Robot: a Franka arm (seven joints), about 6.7 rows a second.
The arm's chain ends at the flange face. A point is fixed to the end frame.
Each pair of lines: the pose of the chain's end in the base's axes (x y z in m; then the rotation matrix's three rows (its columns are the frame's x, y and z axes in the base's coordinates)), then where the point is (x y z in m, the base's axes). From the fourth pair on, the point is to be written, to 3 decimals.
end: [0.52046 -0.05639 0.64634], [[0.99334 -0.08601 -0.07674], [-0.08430 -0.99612 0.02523], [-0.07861 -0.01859 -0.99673]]
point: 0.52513 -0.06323 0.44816
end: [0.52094 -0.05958 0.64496], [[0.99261 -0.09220 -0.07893], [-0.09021 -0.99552 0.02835], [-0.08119 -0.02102 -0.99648]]
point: 0.52511 -0.06593 0.44675
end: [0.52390 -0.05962 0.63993], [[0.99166 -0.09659 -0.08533], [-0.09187 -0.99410 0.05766], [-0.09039 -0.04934 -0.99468]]
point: 0.52674 -0.06021 0.44160
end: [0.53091 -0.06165 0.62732], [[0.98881 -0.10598 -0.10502], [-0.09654 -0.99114 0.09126], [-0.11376 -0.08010 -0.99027]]
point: 0.530 -0.056 0.429
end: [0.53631 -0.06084 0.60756], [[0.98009 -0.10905 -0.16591], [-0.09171 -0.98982 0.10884], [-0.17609 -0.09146 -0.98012]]
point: 0.523 -0.051 0.410
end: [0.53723 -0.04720 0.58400], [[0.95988 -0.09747 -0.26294], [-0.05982 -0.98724 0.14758], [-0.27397 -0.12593 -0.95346]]
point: 0.504 -0.029 0.389
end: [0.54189 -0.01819 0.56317], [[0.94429 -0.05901 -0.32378], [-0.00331 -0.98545 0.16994], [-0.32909 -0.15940 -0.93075]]
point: 0.497 0.005 0.371
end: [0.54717 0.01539 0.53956], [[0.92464 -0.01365 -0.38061], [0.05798 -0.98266 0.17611], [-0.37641 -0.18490 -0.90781]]
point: 0.491 0.041 0.351
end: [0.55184 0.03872 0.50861], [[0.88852 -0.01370 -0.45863], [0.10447 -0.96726 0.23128], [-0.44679 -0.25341 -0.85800]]
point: 0.480 0.077 0.328
